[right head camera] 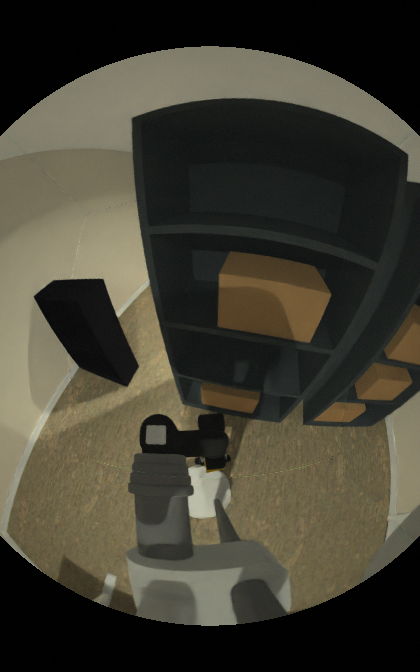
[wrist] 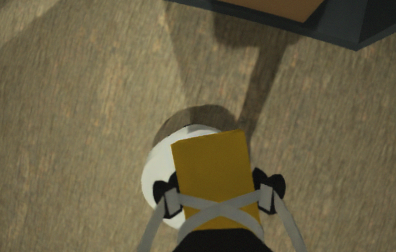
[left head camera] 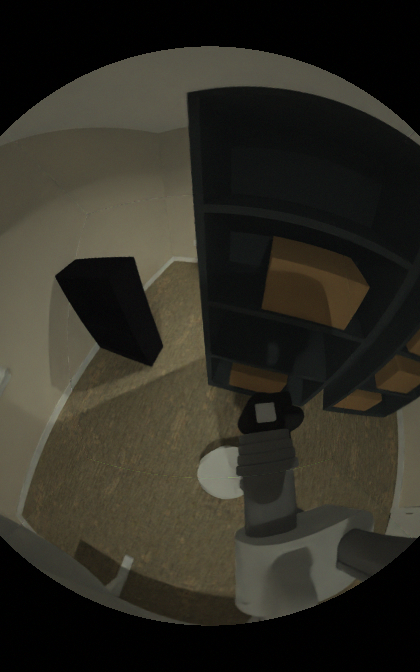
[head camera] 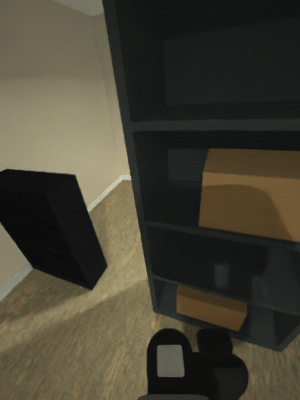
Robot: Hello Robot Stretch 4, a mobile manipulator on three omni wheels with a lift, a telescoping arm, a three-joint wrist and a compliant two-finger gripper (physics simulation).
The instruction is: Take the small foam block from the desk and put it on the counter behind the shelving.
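Places are measured from the robot's base along level axes (x ahead, y left, z up), in millimetres.
Pixels of known places: gripper, fingertip midpoint: (wrist: 218,184).
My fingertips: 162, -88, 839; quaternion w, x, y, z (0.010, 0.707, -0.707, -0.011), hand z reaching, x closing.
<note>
Behind a point stands the place of what it marks, as x, y, z.
A yellow-orange foam block (wrist: 213,170) @(186, -85, 885) is held between the two dark fingertips in the wrist view, high above the floor. My gripper (wrist: 218,184) @(162, -88, 839) (right head camera: 213,460) is shut on it. In the right head view a thin yellow edge of the block (right head camera: 216,469) shows below the wrist. In the head view and the left head view the fingers are hidden by the wrist. The dark shelving (head camera: 141,176) @(806, 76, 1190) (left head camera: 200,210) (right head camera: 150,250) stands upright close in front. The counter and the desk cannot be made out in these views.
Cardboard boxes (head camera: 250,200) @(653, -336, 1132) (left head camera: 312,287) (right head camera: 270,300) sit on the shelving. A second shelf unit stands to its right. A low black cabinet (head camera: 75,225) @(1104, 658, 684) (left head camera: 120,310) (right head camera: 95,330) stands by the left wall, with floor (head camera: 117,240) @(1624, 560, -27) between it and the shelving. My round white base (wrist: 160,170) @(53, 124, 187) is below the gripper.
</note>
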